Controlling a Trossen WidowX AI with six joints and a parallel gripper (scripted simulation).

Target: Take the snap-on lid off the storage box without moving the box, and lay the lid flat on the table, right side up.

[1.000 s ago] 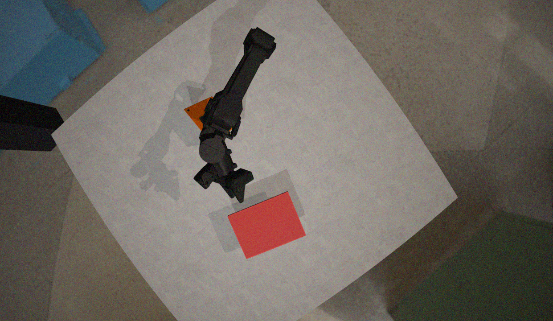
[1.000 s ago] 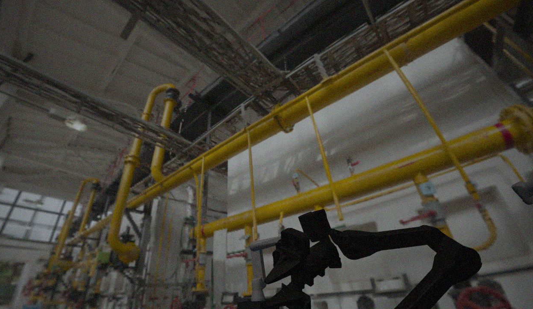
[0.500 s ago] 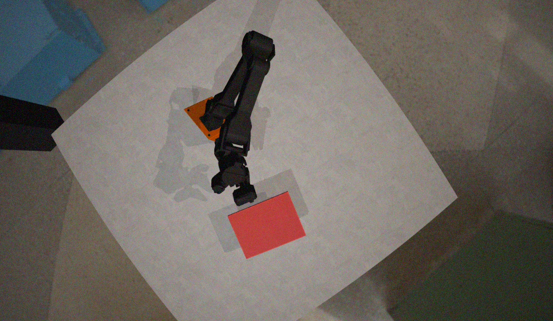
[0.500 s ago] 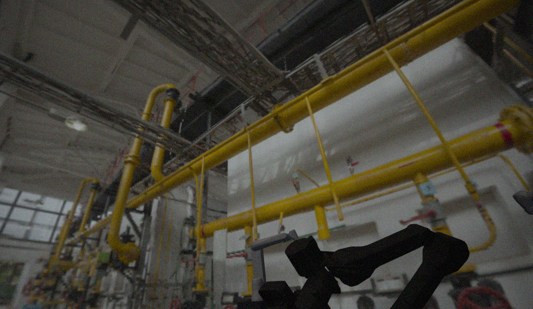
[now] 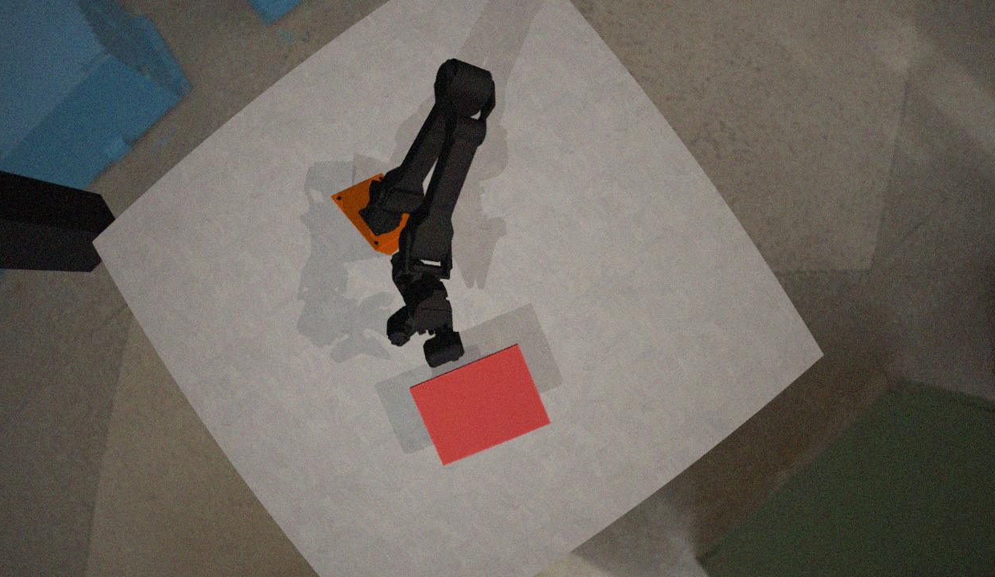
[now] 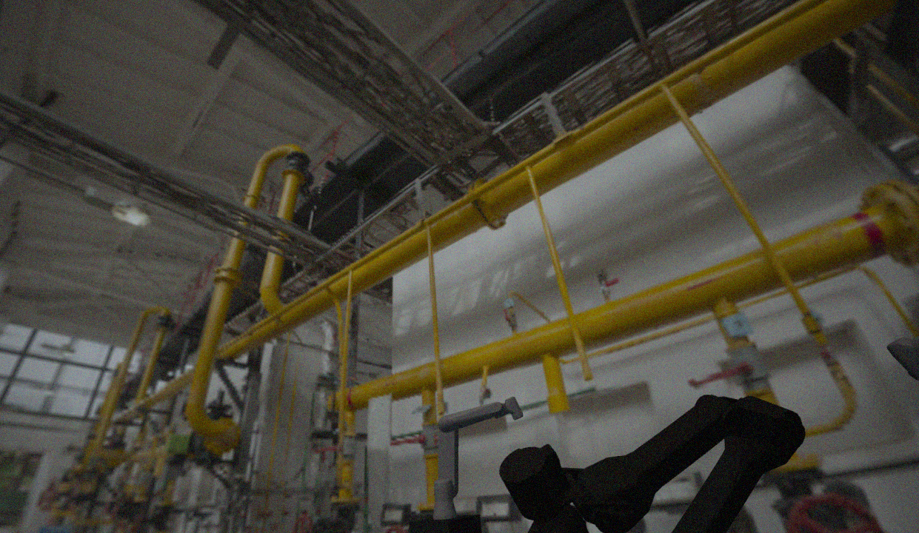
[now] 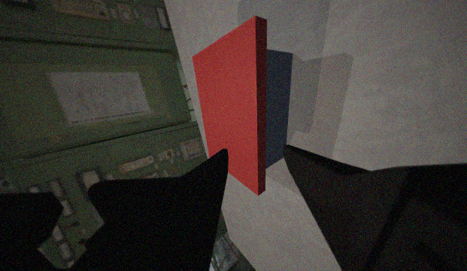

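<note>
My gripper tip is now 12 cm short of the red lid, 5 cm above it and 4 cm to the left of it. The rest, counted from my gripper tip: storage box: 12 cm ahead, 10 cm below, 4 cm to the right.
</note>
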